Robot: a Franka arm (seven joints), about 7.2 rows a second.
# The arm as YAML. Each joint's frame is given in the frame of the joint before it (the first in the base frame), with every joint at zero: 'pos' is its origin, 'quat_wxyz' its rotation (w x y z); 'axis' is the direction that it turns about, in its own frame. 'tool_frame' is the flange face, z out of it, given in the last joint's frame.
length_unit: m
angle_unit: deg
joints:
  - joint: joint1
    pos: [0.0, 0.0, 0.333]
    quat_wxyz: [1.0, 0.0, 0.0, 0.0]
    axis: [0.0, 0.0, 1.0]
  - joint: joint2
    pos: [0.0, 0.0, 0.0]
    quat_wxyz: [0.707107, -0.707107, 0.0, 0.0]
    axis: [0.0, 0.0, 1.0]
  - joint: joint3
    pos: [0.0, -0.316, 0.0]
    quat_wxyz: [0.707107, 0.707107, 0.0, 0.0]
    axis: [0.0, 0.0, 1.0]
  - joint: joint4
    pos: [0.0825, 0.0, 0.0]
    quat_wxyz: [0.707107, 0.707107, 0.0, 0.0]
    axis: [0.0, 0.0, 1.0]
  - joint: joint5
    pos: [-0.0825, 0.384, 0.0]
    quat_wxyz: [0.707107, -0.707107, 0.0, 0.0]
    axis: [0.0, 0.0, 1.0]
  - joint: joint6
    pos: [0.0, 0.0, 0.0]
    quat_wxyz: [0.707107, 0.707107, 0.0, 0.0]
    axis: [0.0, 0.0, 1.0]
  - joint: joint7
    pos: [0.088, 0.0, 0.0]
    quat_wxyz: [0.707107, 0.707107, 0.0, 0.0]
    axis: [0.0, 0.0, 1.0]
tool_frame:
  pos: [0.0, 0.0, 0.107]
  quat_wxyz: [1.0, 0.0, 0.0, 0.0]
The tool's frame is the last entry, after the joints.
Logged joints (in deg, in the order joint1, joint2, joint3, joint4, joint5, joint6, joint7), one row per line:
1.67 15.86 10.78 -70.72 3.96 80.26 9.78
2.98 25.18 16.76 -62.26 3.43 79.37 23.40
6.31 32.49 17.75 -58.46 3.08 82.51 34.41
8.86 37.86 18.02 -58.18 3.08 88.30 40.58
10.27 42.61 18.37 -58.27 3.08 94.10 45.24
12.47 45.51 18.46 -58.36 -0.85 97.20 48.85
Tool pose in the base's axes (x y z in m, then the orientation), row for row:
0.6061 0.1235 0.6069 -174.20 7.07 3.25
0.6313 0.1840 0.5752 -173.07 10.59 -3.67
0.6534 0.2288 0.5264 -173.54 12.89 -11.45
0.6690 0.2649 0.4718 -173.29 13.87 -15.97
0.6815 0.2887 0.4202 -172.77 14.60 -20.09
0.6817 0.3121 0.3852 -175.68 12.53 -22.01
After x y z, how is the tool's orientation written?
As angles about the fixed x, y, z axes (roll, pitch, yaw), in degrees.
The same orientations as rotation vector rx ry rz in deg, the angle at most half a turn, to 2 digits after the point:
-174.01 -4.39 11.00
-171.94 6.47 15.60
-170.39 18.18 18.30
-168.58 24.87 19.14
-166.44 30.87 19.49
-169.22 33.64 17.35

